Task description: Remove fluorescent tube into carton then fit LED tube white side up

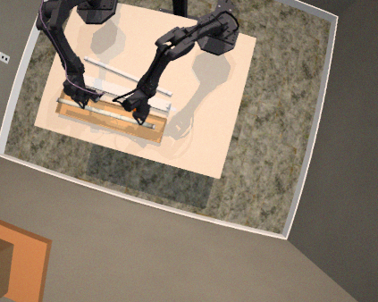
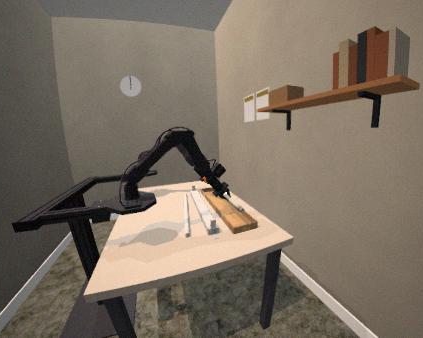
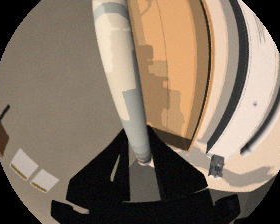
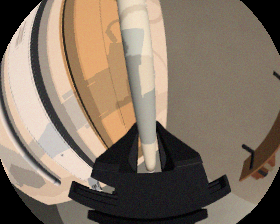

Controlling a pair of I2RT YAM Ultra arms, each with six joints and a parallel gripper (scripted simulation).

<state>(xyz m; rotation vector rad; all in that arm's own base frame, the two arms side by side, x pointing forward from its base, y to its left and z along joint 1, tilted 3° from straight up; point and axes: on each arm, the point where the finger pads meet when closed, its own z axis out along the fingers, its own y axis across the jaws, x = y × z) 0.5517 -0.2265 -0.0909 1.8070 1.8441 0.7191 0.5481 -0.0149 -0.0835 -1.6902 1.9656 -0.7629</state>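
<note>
Right now the carton is 120 mm to the left of my right hand, 90 mm below it and 10 mm ahead of it. From my right hand the other things lie so: light fixture: 150 mm behind, 140 mm to the left, 60 mm below; then LED tube: 250 mm behind, 140 mm to the left, 100 mm below; then old fluorescent tube: 120 mm to the left.
</note>
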